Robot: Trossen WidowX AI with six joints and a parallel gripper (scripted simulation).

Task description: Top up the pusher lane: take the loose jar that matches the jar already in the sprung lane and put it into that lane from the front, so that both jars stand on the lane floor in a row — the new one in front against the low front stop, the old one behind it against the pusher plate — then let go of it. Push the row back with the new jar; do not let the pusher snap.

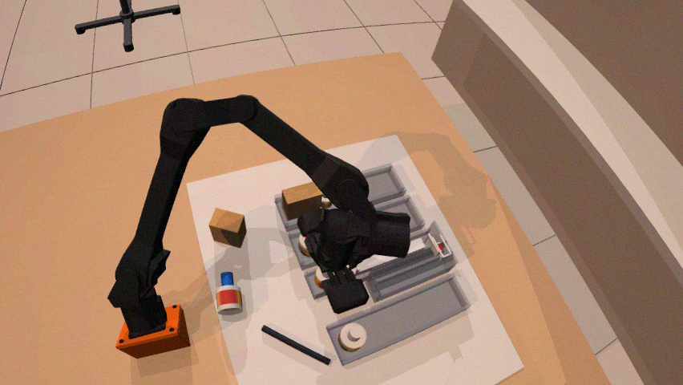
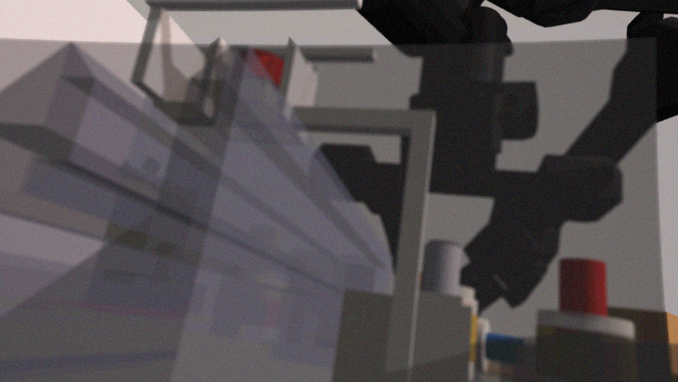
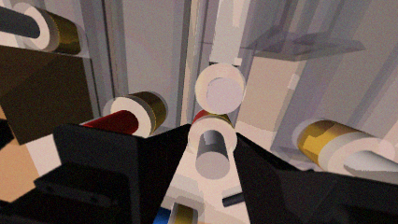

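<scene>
The black bar lies 100 mm behind my gripper tip, 100 mm to the right of it and 30 mm below it. Round my gripper tip: red mark 230 mm ahead, 40 mm to the right, 30 mm above; sprung lane 140 mm ahead, 20 mm to the right, 20 mm below.
</scene>
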